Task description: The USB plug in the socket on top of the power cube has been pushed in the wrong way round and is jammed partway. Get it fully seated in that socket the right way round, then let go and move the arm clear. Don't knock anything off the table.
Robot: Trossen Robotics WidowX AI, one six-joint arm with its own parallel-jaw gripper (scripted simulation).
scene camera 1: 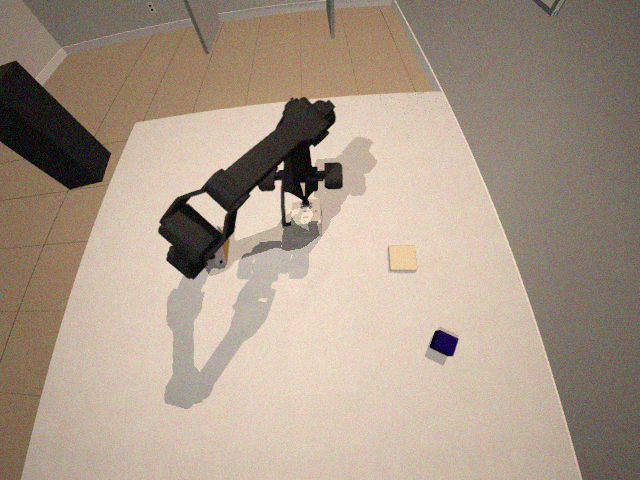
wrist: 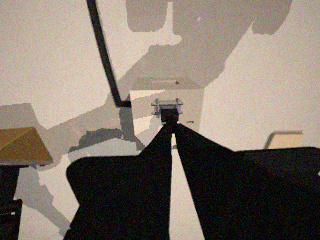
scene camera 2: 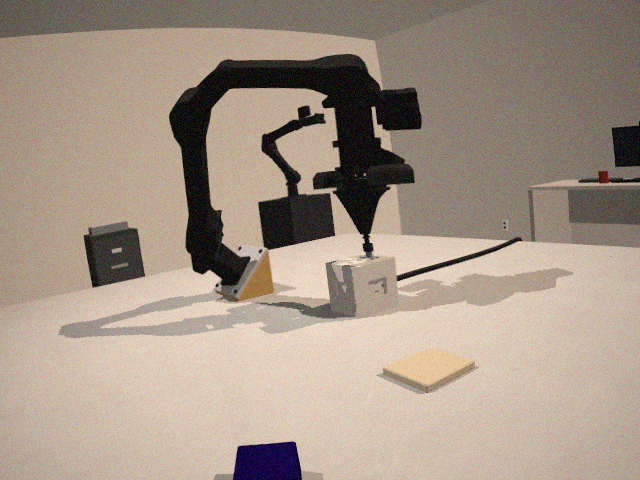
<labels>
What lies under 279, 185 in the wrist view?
The gripper.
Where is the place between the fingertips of the gripper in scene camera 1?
304, 198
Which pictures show the gripper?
Scene camera 1, the wrist view and scene camera 2: all of them.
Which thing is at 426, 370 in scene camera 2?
A flat tan pad.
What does the gripper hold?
A dark USB plug.
</labels>
